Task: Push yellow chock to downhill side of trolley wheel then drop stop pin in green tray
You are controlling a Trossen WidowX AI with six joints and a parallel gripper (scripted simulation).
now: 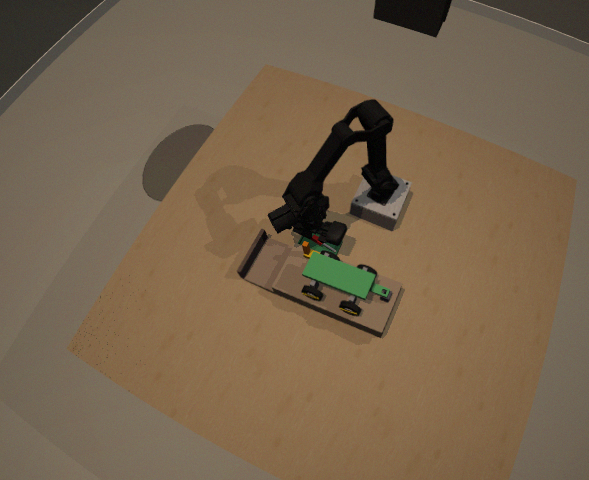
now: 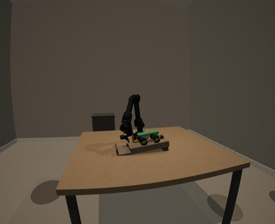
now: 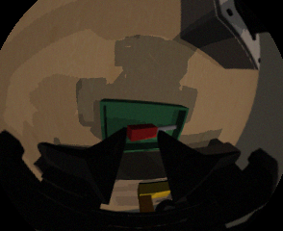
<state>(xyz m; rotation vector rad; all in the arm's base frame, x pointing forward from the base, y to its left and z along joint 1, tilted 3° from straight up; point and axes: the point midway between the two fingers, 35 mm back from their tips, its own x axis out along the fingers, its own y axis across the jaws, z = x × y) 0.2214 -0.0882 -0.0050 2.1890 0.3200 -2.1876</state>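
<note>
Now: the red-headed stop pin 2 cm to the left of my gripper tip and 1 cm below it. The rest, counted from my gripper tip: green tray 3 cm below, 1 cm to the left; ramp 14 cm to the left, 10 cm ahead, 2 cm above; yellow chock 6 cm ahead, 6 cm above, 3 cm to the left.
</note>
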